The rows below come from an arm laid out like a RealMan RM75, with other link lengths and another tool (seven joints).
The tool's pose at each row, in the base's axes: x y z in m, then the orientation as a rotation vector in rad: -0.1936, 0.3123, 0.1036, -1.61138, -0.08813, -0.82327; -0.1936, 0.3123, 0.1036, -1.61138, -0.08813, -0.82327; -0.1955, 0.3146, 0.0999, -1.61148, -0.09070, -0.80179; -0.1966, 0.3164, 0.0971, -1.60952, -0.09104, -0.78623; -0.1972, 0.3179, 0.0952, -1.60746, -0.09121, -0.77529; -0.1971, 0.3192, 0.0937, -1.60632, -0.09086, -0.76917; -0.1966, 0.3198, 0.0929, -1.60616, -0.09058, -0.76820; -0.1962, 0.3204, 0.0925, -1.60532, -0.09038, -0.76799
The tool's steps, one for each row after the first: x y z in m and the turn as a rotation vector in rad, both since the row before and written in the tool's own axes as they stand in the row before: 0.0000, 0.0000, 0.0000, 0.00000, 0.00000, 0.00000; -0.0043, 0.0016, 0.0011, 0.00535, -0.01428, 0.01196; -0.0030, 0.0014, 0.0011, 0.00523, -0.00889, 0.00990; -0.0020, 0.0010, 0.0011, 0.00425, -0.00601, 0.00710; -0.0012, 0.0011, 0.0012, 0.00224, -0.00313, 0.00425; -0.0003, 0.0008, 0.0007, 0.00027, -0.00038, 0.00081; -0.0001, 0.0004, 0.0007, 0.00076, 0.00025, 0.00038
